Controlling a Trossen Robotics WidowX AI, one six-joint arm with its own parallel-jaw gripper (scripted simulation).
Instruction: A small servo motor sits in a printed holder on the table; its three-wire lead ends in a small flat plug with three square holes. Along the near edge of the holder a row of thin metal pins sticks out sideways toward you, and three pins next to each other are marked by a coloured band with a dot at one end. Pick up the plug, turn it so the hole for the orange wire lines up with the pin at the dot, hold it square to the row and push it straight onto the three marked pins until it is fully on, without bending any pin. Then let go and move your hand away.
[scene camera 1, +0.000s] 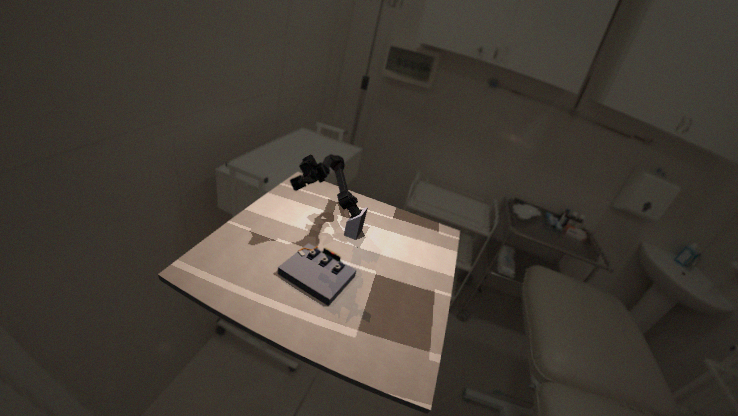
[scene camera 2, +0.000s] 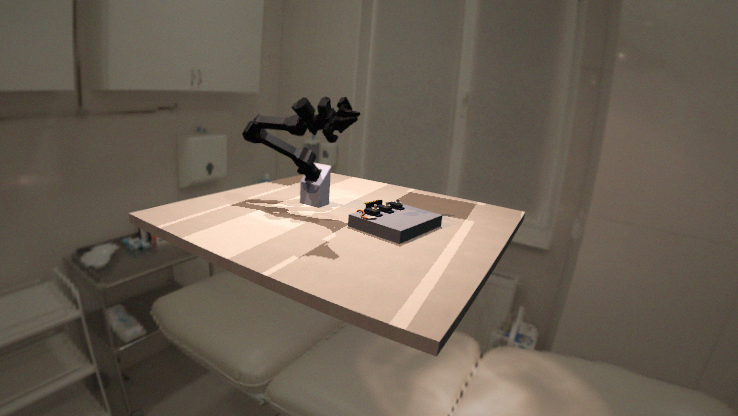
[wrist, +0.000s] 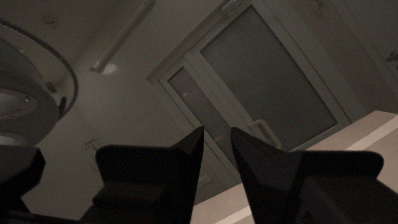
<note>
In view: my gripper (scene camera 2: 358, 116) and a grey printed holder (scene camera 1: 320, 282).
My gripper also shows in the wrist view (wrist: 217, 131). The grey printed holder shows as well in scene camera 2 (scene camera 2: 402, 225).
</note>
